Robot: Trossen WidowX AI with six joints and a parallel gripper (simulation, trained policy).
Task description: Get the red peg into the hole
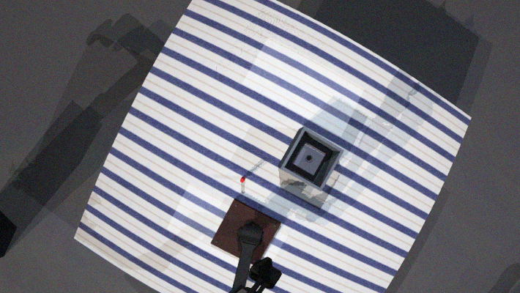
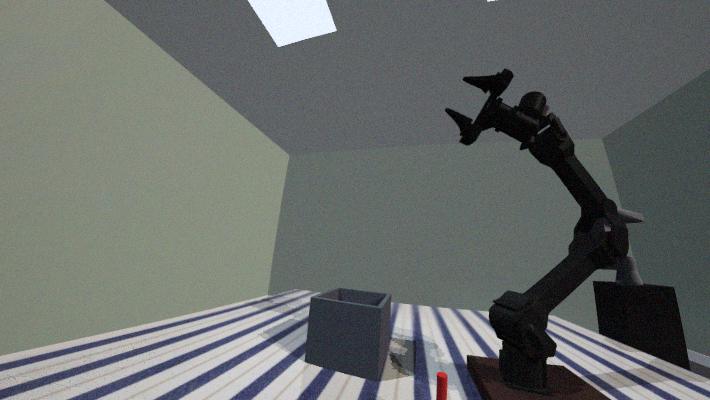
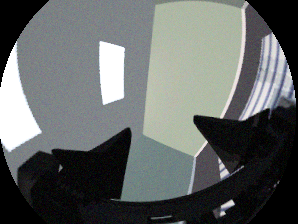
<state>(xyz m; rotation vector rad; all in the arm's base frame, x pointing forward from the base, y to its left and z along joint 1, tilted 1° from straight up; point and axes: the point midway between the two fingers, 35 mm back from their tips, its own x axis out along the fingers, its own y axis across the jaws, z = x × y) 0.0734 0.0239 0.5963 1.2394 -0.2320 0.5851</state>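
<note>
Now: the red peg 5 cm ahead of my gripper tip, 11 cm to the left of it and 60 cm below it. The rest, counted from my gripper tip: grey plate: 25 cm ahead, 4 cm to the right, 60 cm below.
</note>
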